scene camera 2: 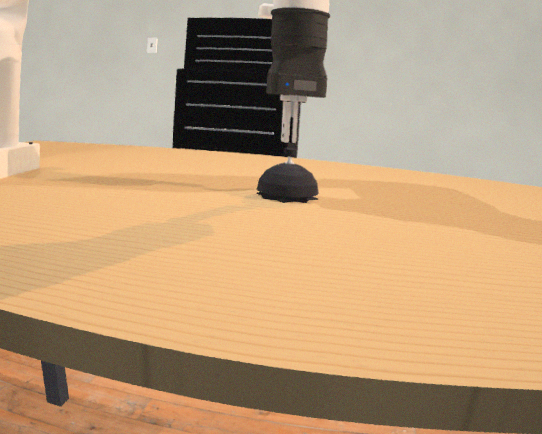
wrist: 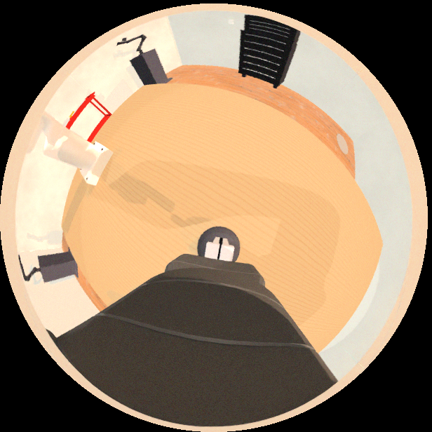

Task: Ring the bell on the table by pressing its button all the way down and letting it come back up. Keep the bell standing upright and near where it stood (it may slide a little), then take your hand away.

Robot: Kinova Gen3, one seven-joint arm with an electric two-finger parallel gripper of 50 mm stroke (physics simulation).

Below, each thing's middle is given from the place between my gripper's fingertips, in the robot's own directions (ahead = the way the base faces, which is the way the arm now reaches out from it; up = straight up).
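There's the black domed bell (scene camera 2: 286, 182), which I can see 4 cm below my hand and 2 cm to the right of it.
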